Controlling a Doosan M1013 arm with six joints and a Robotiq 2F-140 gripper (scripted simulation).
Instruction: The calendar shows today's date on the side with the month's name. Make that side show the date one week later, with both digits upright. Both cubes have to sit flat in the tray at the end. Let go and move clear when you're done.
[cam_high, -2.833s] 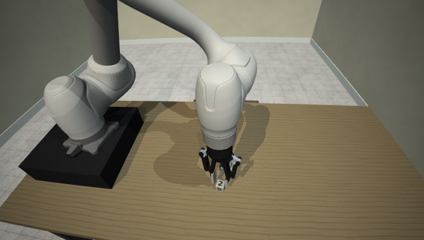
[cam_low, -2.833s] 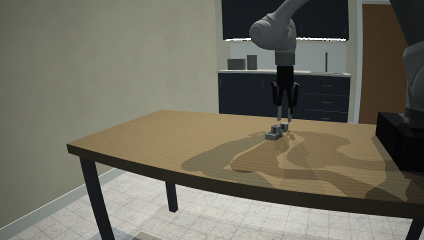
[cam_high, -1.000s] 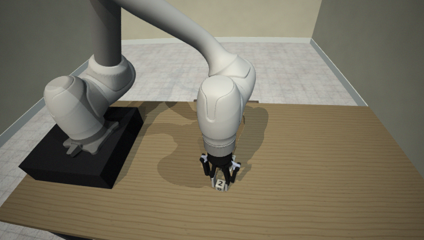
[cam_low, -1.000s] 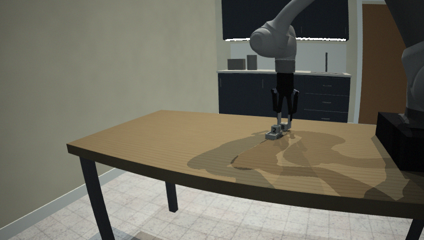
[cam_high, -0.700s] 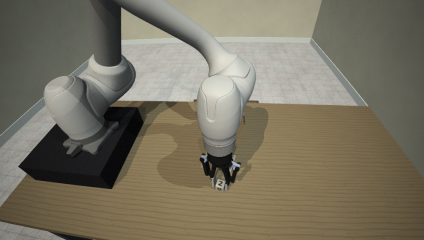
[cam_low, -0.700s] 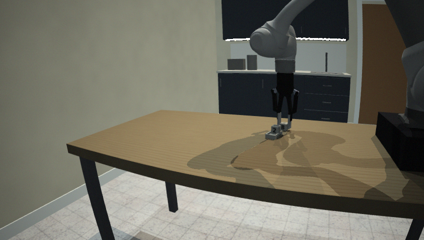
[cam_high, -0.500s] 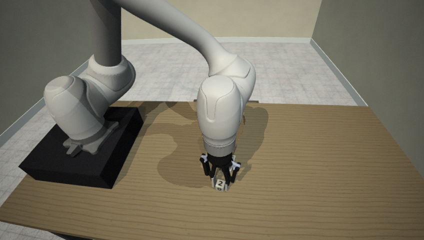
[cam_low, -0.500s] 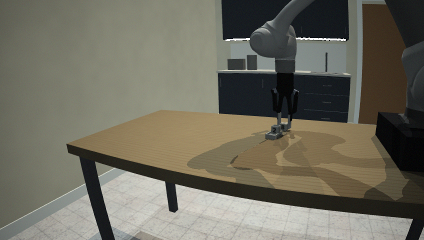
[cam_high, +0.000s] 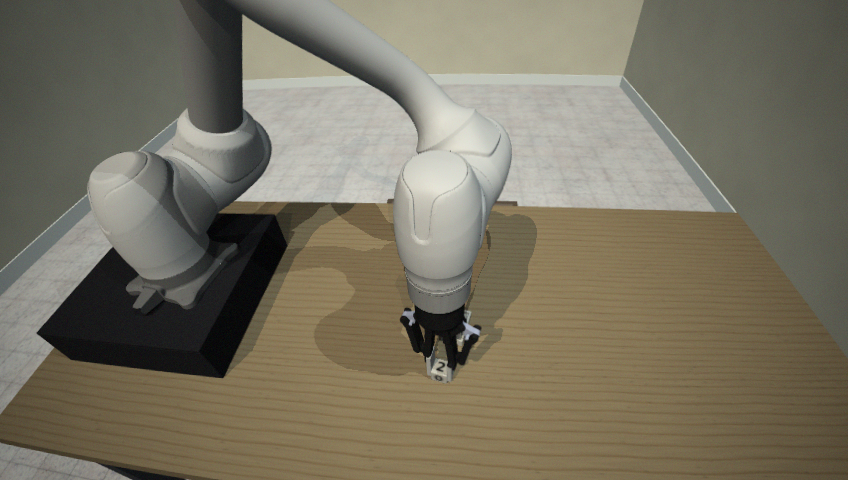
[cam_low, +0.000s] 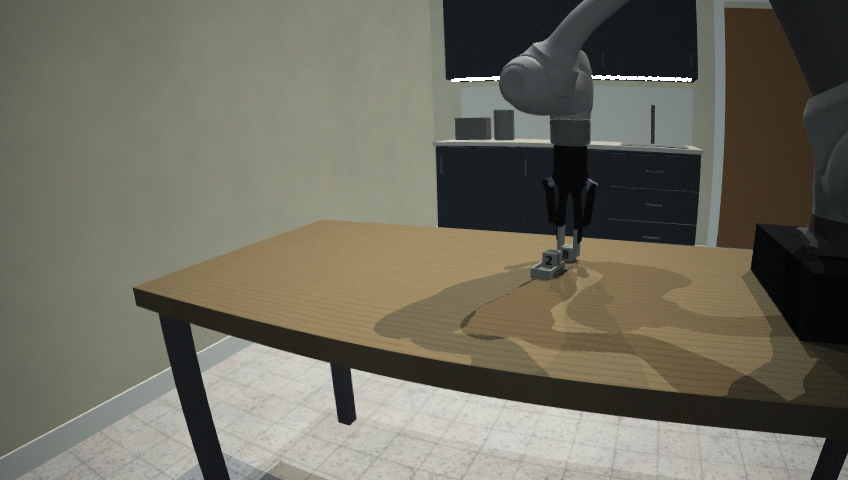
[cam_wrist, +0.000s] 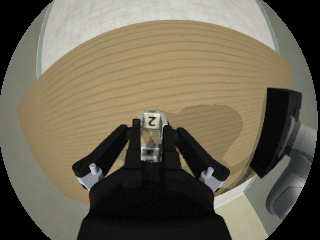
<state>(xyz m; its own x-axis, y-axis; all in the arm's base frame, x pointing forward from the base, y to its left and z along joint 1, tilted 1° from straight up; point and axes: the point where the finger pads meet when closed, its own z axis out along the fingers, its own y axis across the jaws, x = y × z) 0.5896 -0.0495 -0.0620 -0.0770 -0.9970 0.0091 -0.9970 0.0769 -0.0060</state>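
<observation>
My hand is 11 cm to the right of the white tray, 3 cm above it and 1 cm short of it.
</observation>
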